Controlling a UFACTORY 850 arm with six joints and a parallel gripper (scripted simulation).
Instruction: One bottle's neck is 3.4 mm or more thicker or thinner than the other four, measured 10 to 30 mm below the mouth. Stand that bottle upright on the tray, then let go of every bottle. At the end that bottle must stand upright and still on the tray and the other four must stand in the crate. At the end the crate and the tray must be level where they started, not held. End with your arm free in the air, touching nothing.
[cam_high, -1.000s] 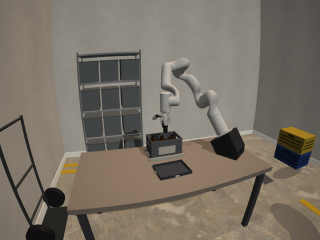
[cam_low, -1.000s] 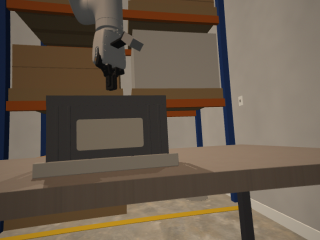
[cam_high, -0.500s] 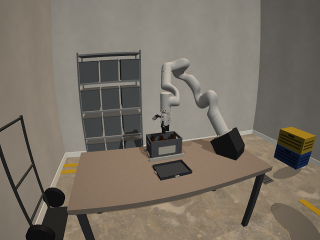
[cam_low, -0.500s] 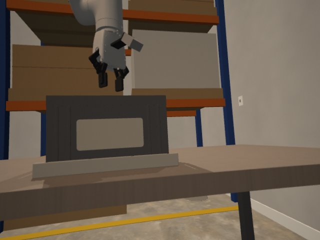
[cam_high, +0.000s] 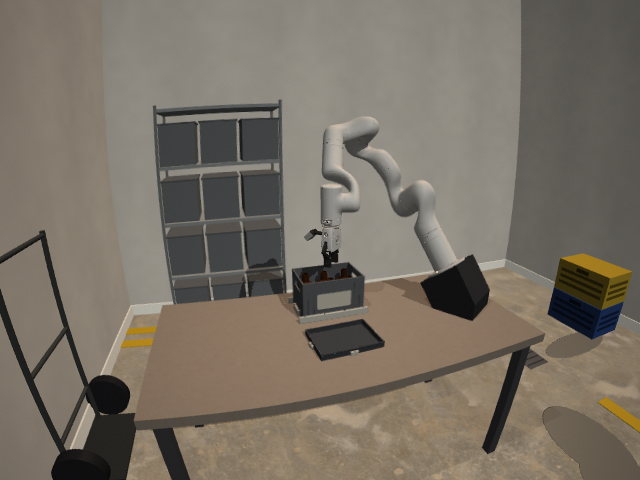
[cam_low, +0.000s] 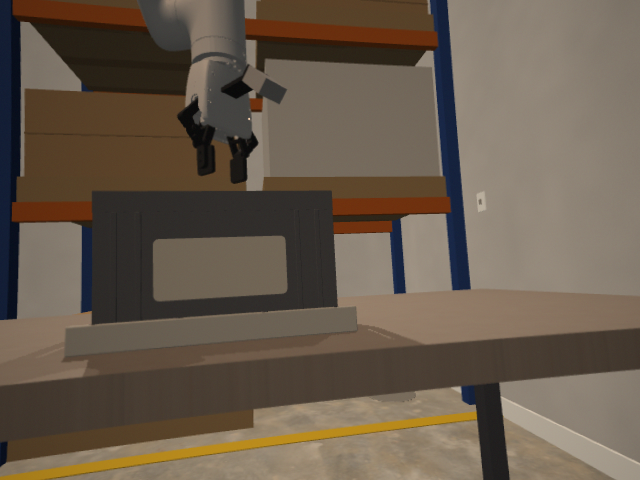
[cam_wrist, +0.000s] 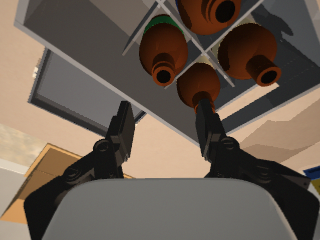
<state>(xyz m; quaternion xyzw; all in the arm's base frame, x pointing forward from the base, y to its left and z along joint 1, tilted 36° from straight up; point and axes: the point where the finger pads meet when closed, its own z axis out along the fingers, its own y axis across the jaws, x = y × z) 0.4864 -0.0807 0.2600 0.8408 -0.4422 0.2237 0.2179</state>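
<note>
Right now my hand is 1 cm past the dark grey crate, 4 cm to the left of it and 16 cm above it. From my hand the other things lie so: black tray (9 cm ahead, 23 cm to the left, 23 cm below); bottle (11 cm behind, 6 cm to the right, 16 cm below).
</note>
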